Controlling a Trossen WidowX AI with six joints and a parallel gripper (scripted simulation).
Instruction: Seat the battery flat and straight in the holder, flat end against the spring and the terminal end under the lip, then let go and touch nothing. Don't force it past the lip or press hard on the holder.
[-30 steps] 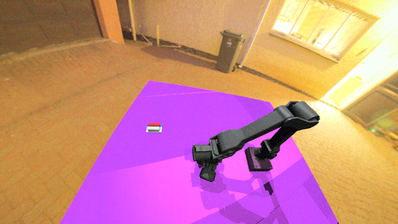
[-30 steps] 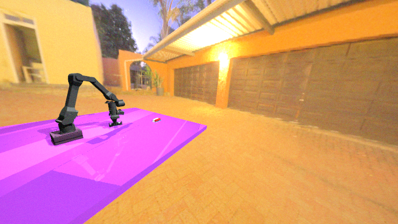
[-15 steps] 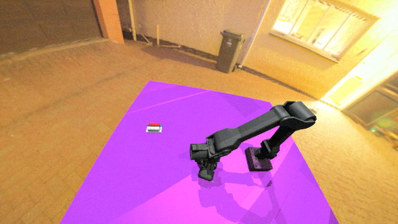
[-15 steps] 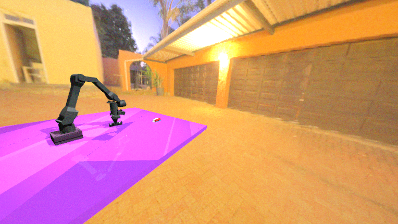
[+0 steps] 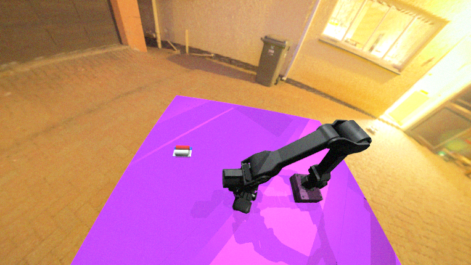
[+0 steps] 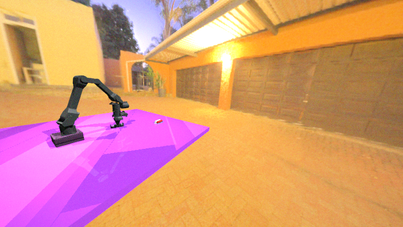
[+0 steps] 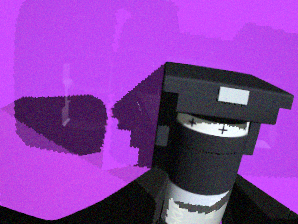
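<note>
Right now the battery is 10 mm above my gripper tip.
</note>
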